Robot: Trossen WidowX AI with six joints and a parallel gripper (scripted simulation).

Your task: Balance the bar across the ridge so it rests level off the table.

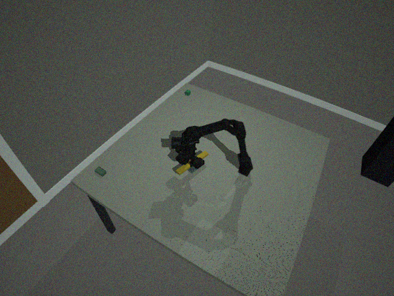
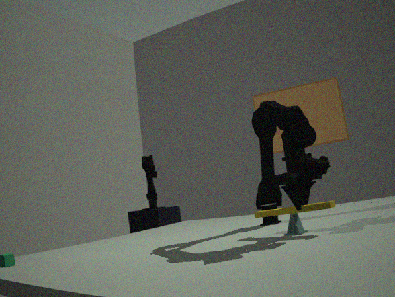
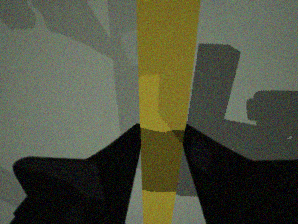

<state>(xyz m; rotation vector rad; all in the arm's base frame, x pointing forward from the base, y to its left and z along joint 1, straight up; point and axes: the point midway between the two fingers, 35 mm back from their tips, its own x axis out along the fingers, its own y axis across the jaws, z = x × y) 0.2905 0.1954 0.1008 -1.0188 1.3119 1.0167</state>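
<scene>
Now: gripper tip 3 cm to the left of the yellow bar and 1 cm past it. Also, from my gripper tip: grey-green block: 45 cm ahead, 30 cm to the left, 6 cm below; green cube: 70 cm to the right, 45 cm ahead, 5 cm below.
</scene>
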